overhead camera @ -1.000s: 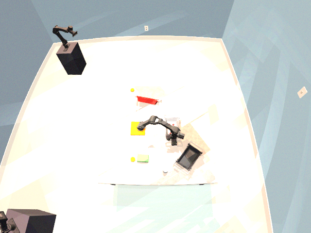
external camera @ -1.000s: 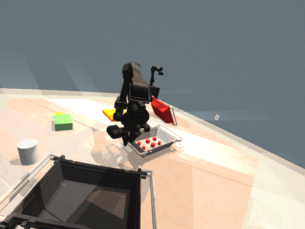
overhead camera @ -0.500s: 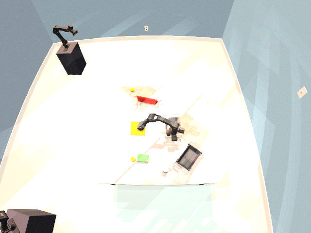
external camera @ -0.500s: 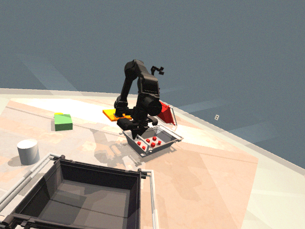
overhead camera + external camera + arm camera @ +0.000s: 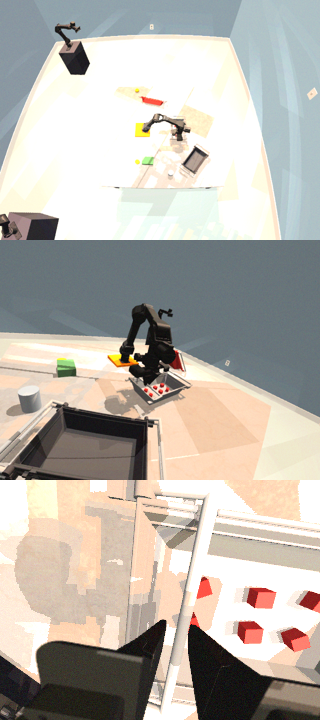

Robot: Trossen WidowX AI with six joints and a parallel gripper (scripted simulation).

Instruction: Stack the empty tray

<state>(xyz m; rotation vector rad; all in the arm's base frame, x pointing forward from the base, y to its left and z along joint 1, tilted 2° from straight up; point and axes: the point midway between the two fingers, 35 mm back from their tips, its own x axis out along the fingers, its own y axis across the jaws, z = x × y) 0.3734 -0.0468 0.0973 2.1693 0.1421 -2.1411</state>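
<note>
Now: gripper tip 33 cm past the red tray, 44 cm to the right of it and 1 cm below it. Also, from my gripper tip: green block (30 cm behind, 31 cm to the right, 4 cm below); grey cylinder (5 cm behind, 42 cm to the right, 3 cm below).
</note>
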